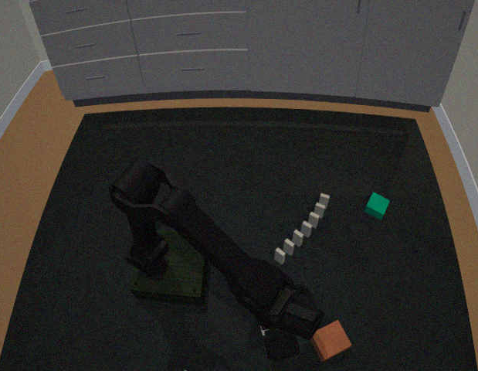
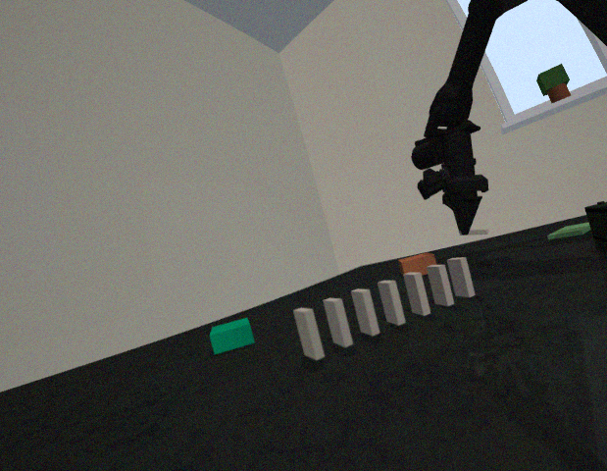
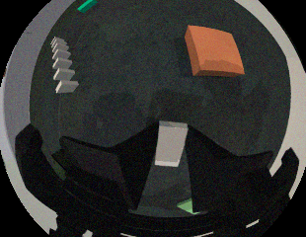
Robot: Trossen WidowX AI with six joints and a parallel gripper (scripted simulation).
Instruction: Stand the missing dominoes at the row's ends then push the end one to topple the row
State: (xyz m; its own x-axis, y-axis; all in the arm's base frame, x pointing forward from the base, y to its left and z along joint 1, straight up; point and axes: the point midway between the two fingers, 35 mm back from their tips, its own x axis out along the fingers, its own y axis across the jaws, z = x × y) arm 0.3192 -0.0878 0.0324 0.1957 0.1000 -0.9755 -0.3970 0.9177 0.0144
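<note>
Right now the orange block is 12 cm ahead of my gripper tip, 5 cm below it and 1 cm to the right of it. Also, from my gripper tip: green cube 41 cm to the left, 22 cm ahead, 5 cm below.
</note>
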